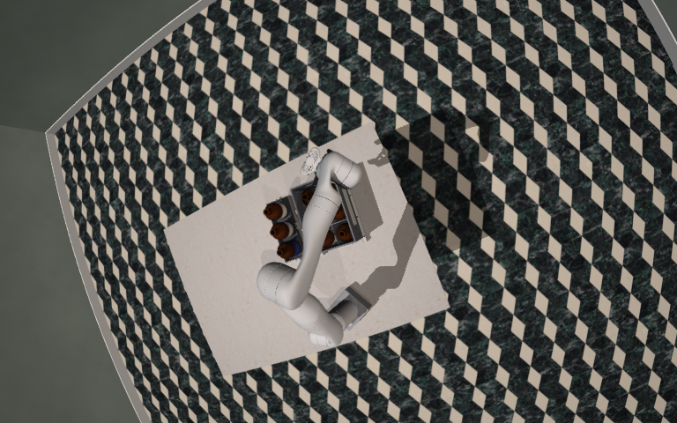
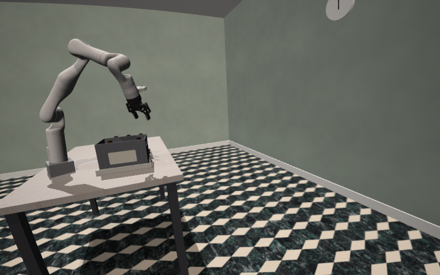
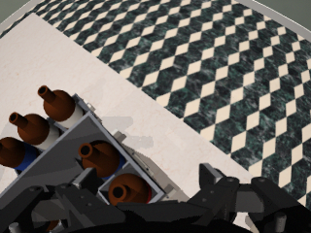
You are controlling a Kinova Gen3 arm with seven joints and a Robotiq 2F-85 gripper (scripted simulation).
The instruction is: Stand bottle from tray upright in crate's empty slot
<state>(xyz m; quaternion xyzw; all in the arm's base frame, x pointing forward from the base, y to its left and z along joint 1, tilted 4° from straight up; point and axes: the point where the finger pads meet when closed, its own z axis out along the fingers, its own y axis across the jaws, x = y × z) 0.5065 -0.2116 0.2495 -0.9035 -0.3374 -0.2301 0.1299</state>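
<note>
My hand is 320 mm to the right of the brown bottle, 210 mm above it and 100 mm past it. Round my hand: grey tray 320 mm to the left, 280 mm below, 100 mm behind; then grey crate 210 mm below, 130 mm behind, 100 mm to the left.
</note>
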